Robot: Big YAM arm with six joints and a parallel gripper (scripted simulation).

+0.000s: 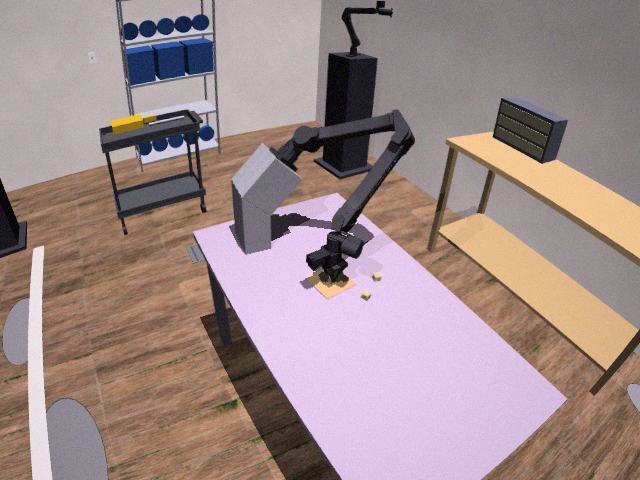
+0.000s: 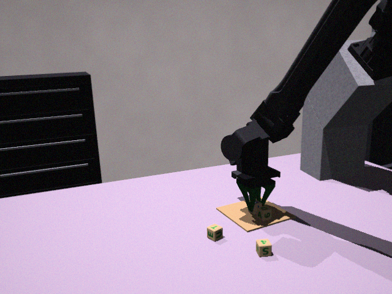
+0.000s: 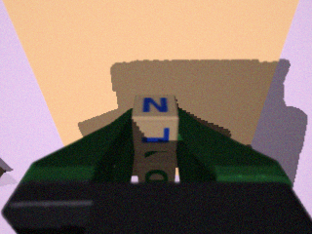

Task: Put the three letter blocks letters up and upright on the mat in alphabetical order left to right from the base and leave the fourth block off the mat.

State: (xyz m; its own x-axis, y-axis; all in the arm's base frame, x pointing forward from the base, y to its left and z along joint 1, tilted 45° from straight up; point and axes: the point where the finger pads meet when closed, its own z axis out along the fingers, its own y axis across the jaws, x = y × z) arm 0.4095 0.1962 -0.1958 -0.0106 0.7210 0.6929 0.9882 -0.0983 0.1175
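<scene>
Now: the L block right at my hand. The rest, counted from my hand: T block: 140 mm ahead, 60 mm to the left, 10 mm below; D block: 40 mm to the left; tan mat: 20 mm below.
</scene>
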